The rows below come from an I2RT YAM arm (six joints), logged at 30 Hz.
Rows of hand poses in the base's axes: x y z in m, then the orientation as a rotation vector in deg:
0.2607 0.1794 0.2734 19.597 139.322 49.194
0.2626 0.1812 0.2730 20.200 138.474 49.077
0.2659 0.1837 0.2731 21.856 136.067 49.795
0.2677 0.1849 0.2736 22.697 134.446 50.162
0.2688 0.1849 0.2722 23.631 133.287 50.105
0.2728 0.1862 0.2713 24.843 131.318 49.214
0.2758 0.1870 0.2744 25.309 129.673 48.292
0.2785 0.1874 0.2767 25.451 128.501 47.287
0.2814 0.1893 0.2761 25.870 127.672 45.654
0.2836 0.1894 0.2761 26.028 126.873 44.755
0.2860 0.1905 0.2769 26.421 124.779 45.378
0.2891 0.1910 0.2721 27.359 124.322 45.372
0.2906 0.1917 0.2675 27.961 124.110 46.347
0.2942 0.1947 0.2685 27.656 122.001 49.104
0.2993 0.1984 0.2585 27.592 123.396 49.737
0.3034 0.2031 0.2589 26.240 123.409 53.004
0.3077 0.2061 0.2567 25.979 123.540 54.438
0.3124 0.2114 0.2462 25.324 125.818 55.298
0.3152 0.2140 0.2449 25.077 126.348 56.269
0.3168 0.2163 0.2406 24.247 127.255 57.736
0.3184 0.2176 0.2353 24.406 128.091 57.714
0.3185 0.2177 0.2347 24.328 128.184 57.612
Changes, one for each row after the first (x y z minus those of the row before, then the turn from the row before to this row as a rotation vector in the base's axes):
0.0019 0.0018 -0.0004 0.163 -0.577 -0.705
0.0033 0.0025 0.0001 1.205 -1.479 -1.668
0.0018 0.0012 0.0005 0.679 -1.093 -0.990
0.0011 0.0000 -0.0014 0.347 -0.697 -1.019
0.0040 0.0013 -0.0009 -0.059 -1.408 -1.764
0.0030 0.0008 0.0031 -0.319 -1.389 -1.204
0.0027 0.0004 0.0023 -0.530 -1.092 -0.865
0.0029 0.0019 -0.0006 -0.942 -0.736 -1.138
0.0022 0.0001 0.0000 -0.504 -0.733 -0.705
0.0024 0.0011 0.0008 0.808 -1.685 -0.761
0.0031 0.0005 -0.0048 0.354 -0.060 -0.749
0.0015 0.0007 -0.0046 0.917 0.107 -0.080
0.0036 0.0030 0.0010 2.126 -1.770 0.466
0.0051 0.0037 -0.0100 0.240 1.252 0.819
0.0041 0.0047 0.0004 1.883 -0.205 2.096
0.0043 0.0030 -0.0022 0.909 0.172 0.772
0.0047 0.0053 -0.0105 0.033 1.802 1.619
0.0028 0.0026 -0.0013 0.523 0.485 0.724
0.0016 0.0023 -0.0043 0.640 0.649 1.405
0.0016 0.0013 -0.0053 -0.121 0.775 0.230
0.0001 0.0001 -0.0006 -0.108 0.032 0.046

